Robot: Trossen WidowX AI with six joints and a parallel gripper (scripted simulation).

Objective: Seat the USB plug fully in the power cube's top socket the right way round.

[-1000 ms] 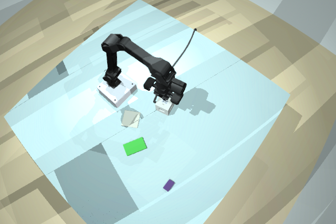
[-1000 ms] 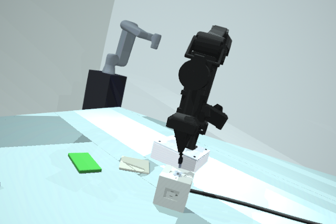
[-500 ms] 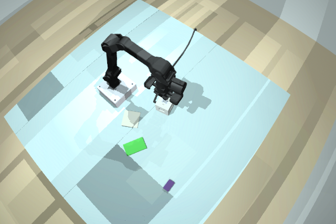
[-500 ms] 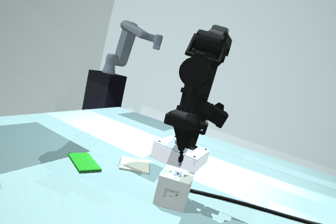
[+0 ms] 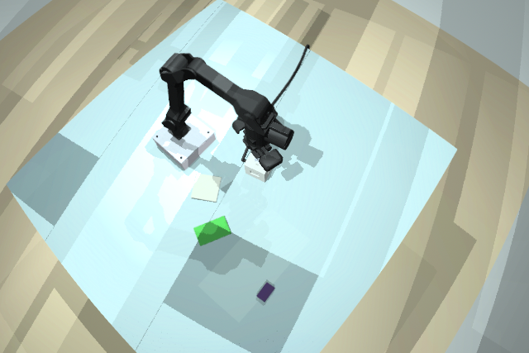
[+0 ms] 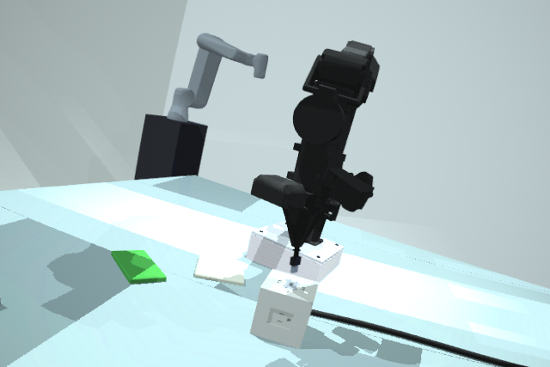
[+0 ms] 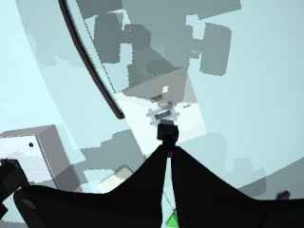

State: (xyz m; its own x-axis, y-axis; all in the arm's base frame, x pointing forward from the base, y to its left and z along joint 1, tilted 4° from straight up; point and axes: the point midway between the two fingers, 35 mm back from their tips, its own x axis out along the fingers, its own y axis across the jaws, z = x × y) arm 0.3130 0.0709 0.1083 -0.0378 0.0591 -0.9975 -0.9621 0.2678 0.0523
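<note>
The USB plug lies 2 cm below my gripper tip. Round my gripper tip: pale flat card 10 cm behind, 17 cm to the right, 13 cm below; green flat card 2 cm ahead, 27 cm to the right, 13 cm below; USB socket 1 cm to the left, 7 cm below.
</note>
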